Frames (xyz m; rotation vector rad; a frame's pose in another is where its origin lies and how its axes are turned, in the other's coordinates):
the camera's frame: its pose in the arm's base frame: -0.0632 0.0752 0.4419 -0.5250 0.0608 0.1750
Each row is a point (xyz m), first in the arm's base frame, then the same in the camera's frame.
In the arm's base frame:
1: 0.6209 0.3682 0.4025
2: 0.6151 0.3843 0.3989
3: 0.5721 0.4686 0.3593
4: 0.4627 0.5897 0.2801
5: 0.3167 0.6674 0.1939
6: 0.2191 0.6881 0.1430
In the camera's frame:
1: 0.7208 0.1444 0.1223
2: 0.7179 0.1610 0.1273
3: 0.6924 0.2600 0.1349
4: 0.6111 0.4220 0.1261
5: 0.4881 0.5571 0.0888
6: 0.4005 0.6176 0.0540

